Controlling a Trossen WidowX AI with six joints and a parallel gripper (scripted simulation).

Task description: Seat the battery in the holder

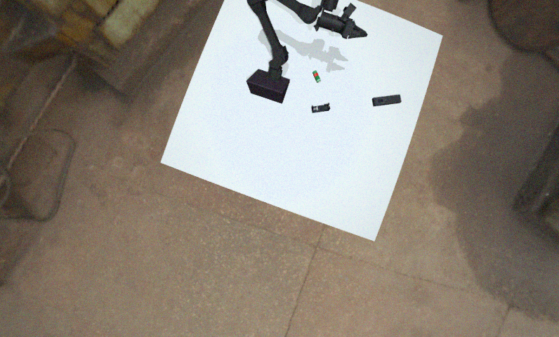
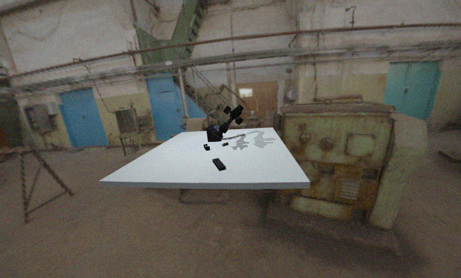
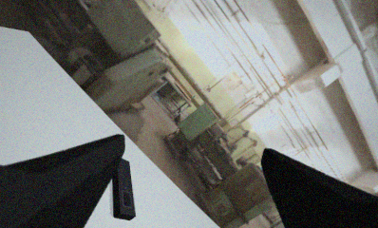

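The battery lies 28 cm below my gripper tip, 13 cm behind it and 11 cm to the right of it. From my gripper tip the other things lie so: flat black block (29 cm ahead, 28 cm below, 8 cm to the right).
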